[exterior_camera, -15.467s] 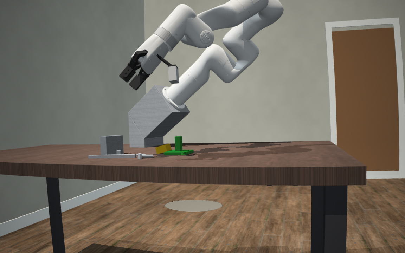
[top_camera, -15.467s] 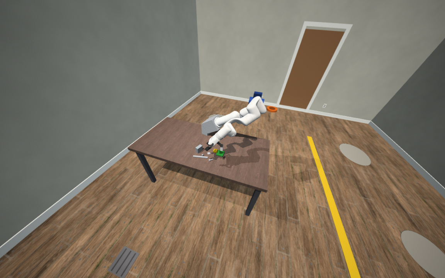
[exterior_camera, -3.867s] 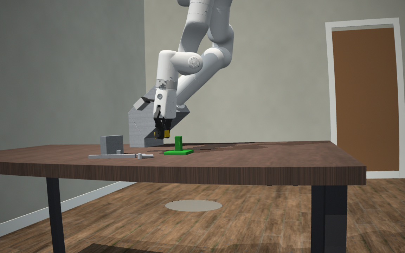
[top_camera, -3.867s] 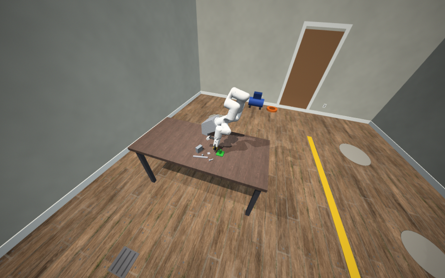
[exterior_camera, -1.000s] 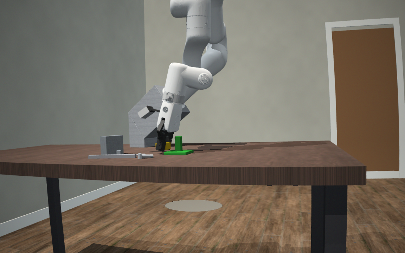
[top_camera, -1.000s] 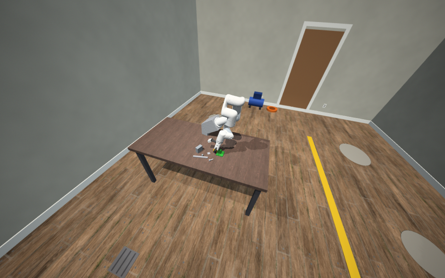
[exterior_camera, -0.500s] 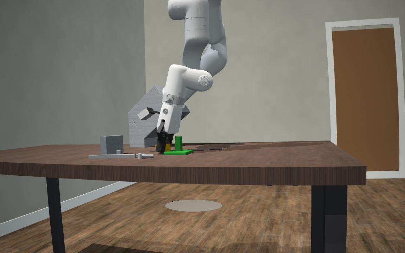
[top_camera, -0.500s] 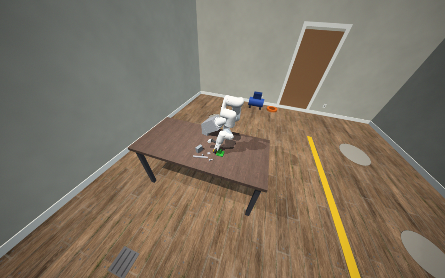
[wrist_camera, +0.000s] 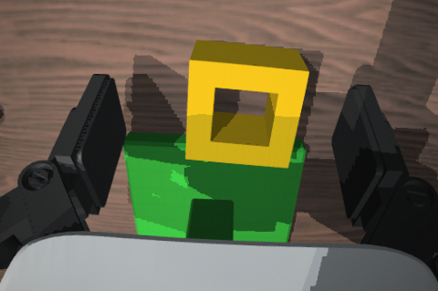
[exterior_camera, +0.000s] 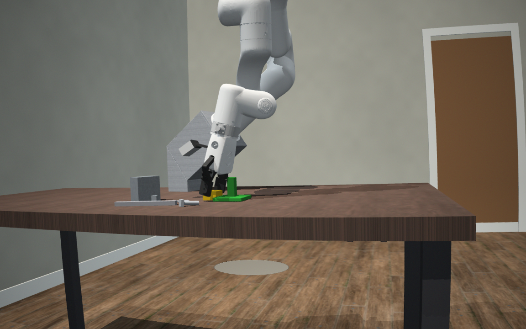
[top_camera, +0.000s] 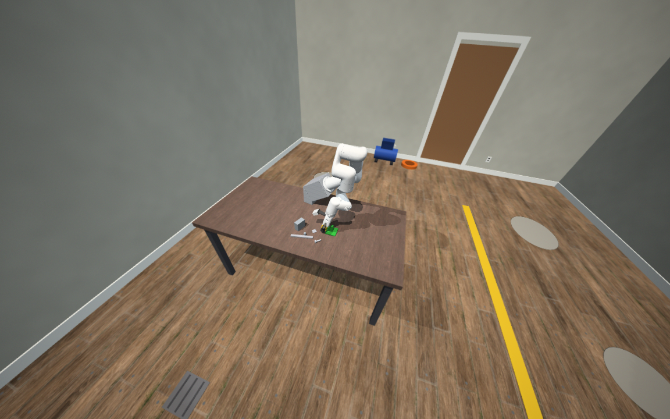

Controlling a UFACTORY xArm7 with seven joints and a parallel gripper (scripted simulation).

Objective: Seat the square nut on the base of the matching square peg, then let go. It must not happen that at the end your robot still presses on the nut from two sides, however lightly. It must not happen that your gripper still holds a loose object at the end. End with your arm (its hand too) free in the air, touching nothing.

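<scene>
Now: hand 50 mm short of the small grey square tile, 60 mm to the left of it and 20 mm above it. The rest, counted from my hand: grey bolt 140 mm ahead, 20 mm below; then grey block 70 mm ahead, 180 mm to the right, 10 mm above; then flat grey bar 140 mm ahead, 120 mm to the right, 20 mm below.
</scene>
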